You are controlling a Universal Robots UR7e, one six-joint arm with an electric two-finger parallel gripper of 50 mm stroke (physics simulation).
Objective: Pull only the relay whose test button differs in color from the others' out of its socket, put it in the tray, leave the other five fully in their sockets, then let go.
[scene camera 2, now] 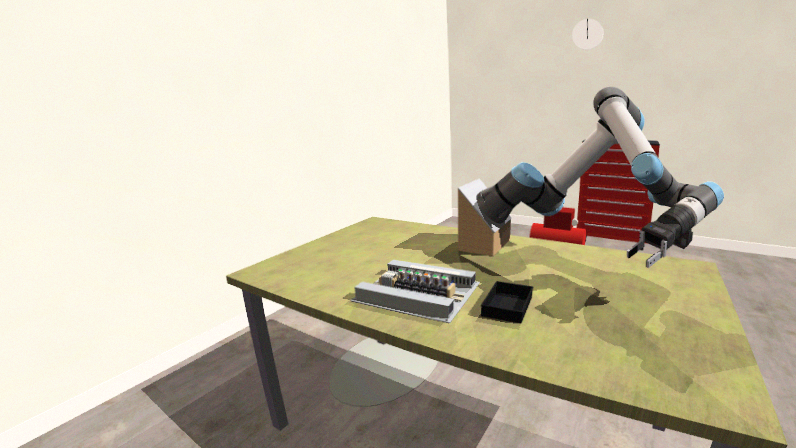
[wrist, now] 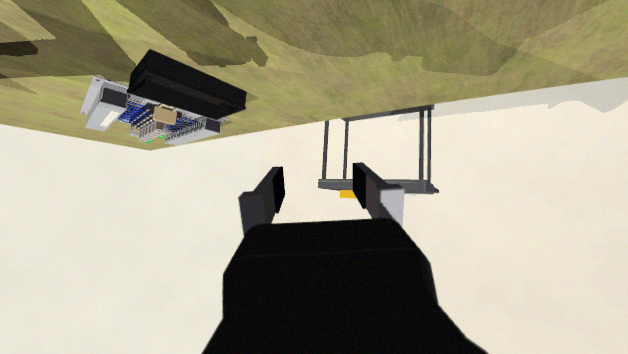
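Pixels of known places: gripper, fingertip midpoint: point(scene camera 2: 637, 259) point(wrist: 318, 179); arm's base, link origin: point(scene camera 2: 490, 207).
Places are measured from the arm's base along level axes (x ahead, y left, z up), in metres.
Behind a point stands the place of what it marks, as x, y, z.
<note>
A row of six relays stands in sockets between two grey wire ducts. The relay with the orange test button point(scene camera 2: 426, 276) @(0.508, -0.041, -0.094) point(wrist: 156, 139) @(0.503, -0.043, -0.089) is fourth from the left in the scene view, in line with the others; the other buttons look green. The relays are small and partly hidden in the wrist view. The black tray point(scene camera 2: 502, 312) @(0.556, 0.206, -0.136) point(wrist: 190, 93) @(0.493, 0.160, -0.156) sits on the table, right of the relay panel in the scene view, and no relay shows in it there. My gripper point(scene camera 2: 640, 256) @(0.448, 0.520, 0.019) point(wrist: 318, 179) @(0.448, 0.520, 0.019) is open and empty, raised in the air well to the right of the tray in the scene view.
The front duct point(scene camera 2: 403, 301) @(0.615, -0.061, -0.131) and back duct point(scene camera 2: 431, 271) flank the relays. A tan end block point(scene camera 2: 451, 289) @(0.503, 0.038, -0.124) point(wrist: 165, 115) @(0.492, 0.037, -0.134) stands at one end of the row. The arm's wooden pedestal point(scene camera 2: 477, 230) @(0.108, -0.017, -0.064) is behind the panel. A red drawer cabinet point(scene camera 2: 615, 197) stands behind the arm.
</note>
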